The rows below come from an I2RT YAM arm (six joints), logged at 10 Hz.
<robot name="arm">
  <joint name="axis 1" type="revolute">
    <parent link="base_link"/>
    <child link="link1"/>
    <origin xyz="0 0 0.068" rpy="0 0 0"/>
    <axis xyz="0 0 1"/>
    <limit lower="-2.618" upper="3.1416"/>
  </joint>
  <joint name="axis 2" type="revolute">
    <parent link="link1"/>
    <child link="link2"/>
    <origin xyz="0.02 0.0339 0.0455" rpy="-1.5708 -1.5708 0"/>
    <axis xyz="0 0 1"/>
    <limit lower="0" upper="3.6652"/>
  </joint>
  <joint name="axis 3" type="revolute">
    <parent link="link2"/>
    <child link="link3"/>
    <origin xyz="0 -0.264 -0.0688" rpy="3.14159 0 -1.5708"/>
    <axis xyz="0 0 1"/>
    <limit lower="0" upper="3.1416"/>
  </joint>
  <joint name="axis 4" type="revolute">
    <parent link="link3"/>
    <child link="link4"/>
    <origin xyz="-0.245 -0.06 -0.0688" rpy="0 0 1.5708"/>
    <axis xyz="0 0 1"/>
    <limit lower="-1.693" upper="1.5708"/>
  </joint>
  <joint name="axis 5" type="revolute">
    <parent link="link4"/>
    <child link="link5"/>
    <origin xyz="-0.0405 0.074 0.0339" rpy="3.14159 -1.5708 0"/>
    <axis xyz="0 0 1"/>
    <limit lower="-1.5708" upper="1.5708"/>
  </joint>
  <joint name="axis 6" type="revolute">
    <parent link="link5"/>
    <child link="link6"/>
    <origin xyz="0 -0.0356 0.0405" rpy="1.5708 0 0"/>
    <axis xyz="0 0 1"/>
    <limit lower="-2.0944" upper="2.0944"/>
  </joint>
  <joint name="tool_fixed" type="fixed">
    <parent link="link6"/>
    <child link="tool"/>
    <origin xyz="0 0 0" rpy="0 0 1.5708"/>
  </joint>
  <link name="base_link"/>
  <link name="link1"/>
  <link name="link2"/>
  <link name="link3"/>
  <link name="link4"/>
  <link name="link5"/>
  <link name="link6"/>
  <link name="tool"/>
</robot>
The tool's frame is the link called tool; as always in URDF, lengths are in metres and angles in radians.
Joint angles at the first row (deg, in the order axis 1, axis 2, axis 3, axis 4, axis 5, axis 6):
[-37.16 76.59 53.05 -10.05 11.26 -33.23]
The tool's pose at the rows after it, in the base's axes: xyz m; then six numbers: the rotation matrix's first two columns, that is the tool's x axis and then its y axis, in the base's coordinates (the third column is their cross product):
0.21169, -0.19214, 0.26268, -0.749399, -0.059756, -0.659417, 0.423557, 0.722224, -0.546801
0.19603, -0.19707, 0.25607, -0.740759, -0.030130, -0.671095, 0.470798, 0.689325, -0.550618
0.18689, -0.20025, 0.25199, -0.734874, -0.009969, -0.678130, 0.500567, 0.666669, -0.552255
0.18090, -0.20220, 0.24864, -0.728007, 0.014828, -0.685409, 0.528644, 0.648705, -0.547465
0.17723, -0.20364, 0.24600, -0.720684, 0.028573, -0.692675, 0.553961, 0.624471, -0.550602
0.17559, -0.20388, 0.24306, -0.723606, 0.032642, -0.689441, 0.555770, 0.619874, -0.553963
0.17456, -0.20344, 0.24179, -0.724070, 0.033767, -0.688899, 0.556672, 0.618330, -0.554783
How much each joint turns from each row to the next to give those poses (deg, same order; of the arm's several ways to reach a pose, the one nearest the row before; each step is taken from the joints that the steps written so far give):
[-3.73 -3.05 -3.95 2.81 -0.44 0.18]
[-2.86 -1.79 -3.25 2.75 0.22 0.09]
[-1.77 -0.89 -1.82 1.69 0.25 0.15]
[-1.12 -0.47 -1.20 0.98 0.54 0.78]
[-0.64 -0.24 -1.11 1.69 1.07 0.48]
[-0.26 -0.01 -0.67 0.58 0.24 -0.16]
[-0.09 -0.17 -0.40 0.24 0.05 -0.03]

